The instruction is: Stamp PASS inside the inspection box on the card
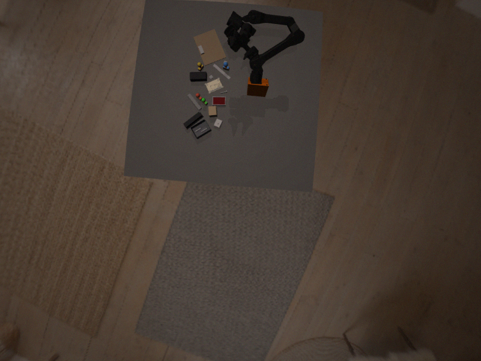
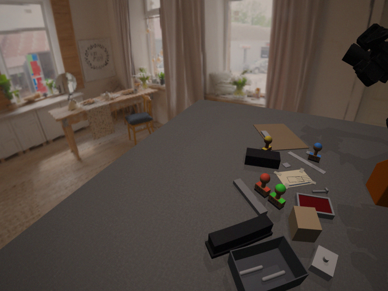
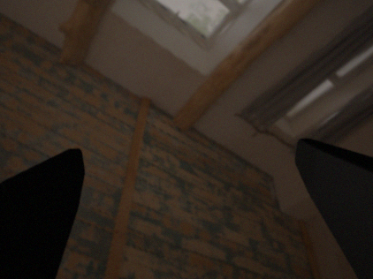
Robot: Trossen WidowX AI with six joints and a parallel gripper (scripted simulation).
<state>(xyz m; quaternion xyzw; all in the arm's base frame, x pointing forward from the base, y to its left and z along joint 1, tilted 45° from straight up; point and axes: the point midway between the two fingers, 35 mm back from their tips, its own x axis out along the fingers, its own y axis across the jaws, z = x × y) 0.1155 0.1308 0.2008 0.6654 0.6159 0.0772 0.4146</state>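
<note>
My gripper tip is now 230 mm short of the green-knobbed pass stamp, 100 mm to the right of it and 370 mm above it. From my gripper tip the other things lie so: bolt: 90 mm ahead, 30 mm to the left, 390 mm below; red ink pad: 130 mm ahead, 100 mm to the left, 390 mm below; blue-knobbed stamp: 90 mm ahead, 140 mm to the right, 370 mm below.
</note>
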